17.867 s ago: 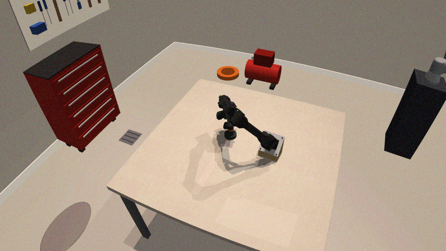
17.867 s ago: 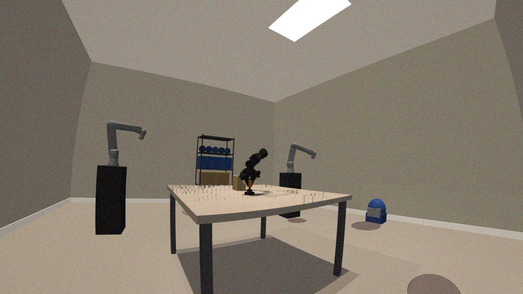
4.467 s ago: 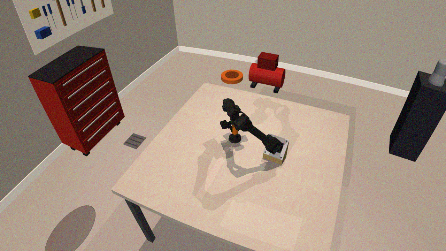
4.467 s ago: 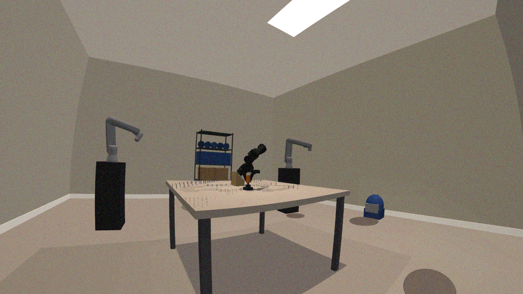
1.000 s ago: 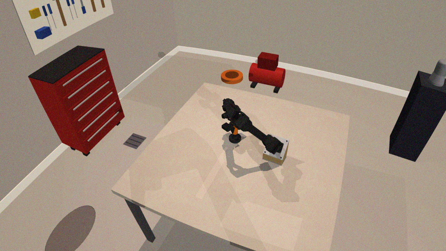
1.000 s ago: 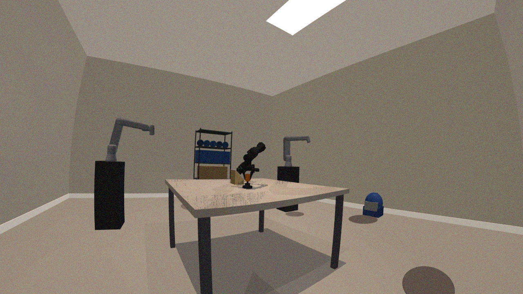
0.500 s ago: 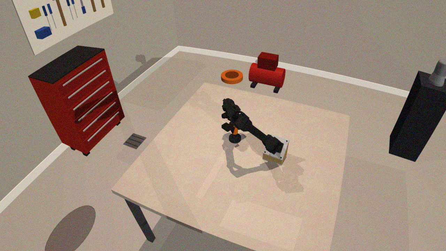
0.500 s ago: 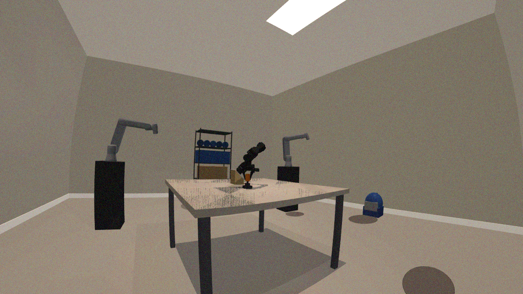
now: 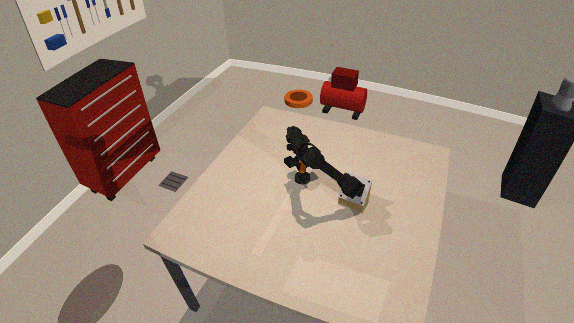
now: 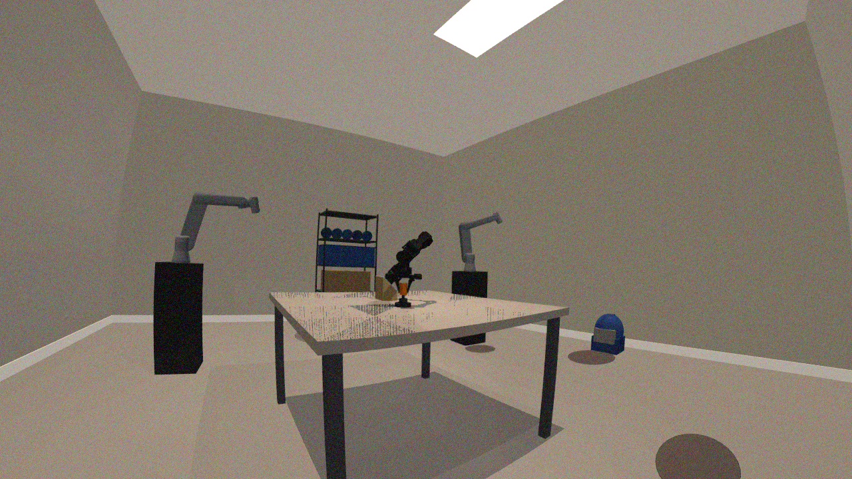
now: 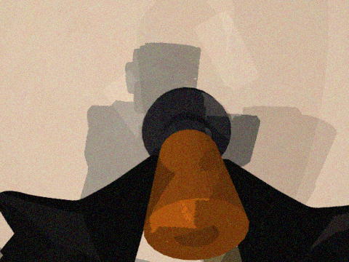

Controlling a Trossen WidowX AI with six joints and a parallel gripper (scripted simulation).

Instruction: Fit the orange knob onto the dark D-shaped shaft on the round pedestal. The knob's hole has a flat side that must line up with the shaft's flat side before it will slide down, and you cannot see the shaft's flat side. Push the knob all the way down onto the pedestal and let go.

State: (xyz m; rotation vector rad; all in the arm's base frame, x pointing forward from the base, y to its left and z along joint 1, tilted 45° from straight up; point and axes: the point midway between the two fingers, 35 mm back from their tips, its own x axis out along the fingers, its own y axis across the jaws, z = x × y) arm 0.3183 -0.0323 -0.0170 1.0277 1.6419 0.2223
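My gripper tip is now 2 cm below the orange knob. The rest, counted from my gripper tip: round pedestal (4 cm below).
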